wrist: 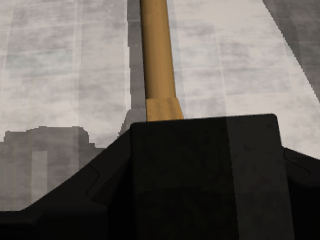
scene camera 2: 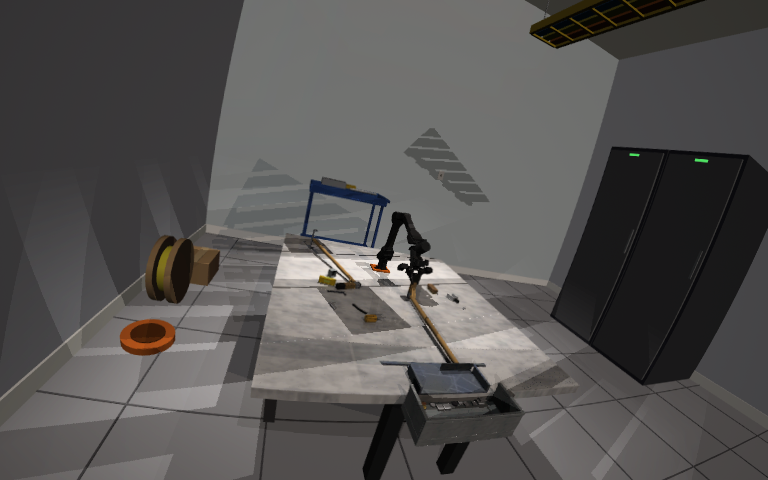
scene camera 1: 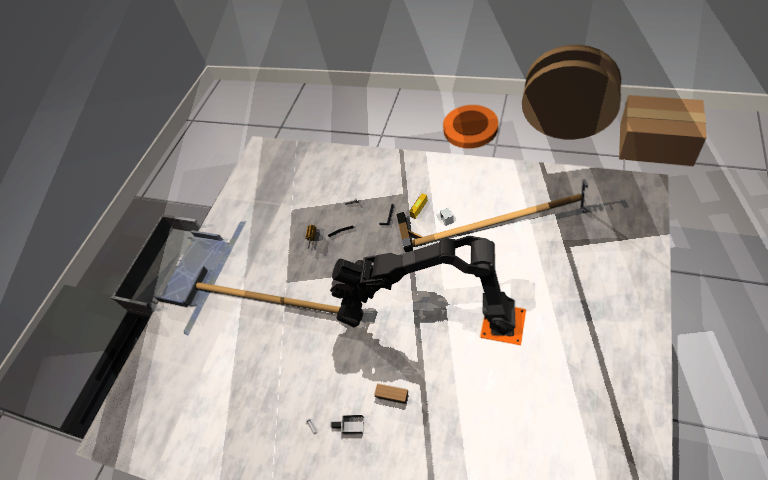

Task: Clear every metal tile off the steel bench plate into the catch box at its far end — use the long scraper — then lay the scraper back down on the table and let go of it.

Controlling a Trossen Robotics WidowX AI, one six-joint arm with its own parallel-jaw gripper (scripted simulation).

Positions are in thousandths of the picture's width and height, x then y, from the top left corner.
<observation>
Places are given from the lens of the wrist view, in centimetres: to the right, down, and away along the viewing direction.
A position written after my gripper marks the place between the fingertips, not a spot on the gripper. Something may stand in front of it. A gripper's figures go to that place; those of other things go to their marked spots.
my gripper (wrist: 545,565): 0, 1, 10
long scraper (wrist: 708,710): 1, 1, 4
</observation>
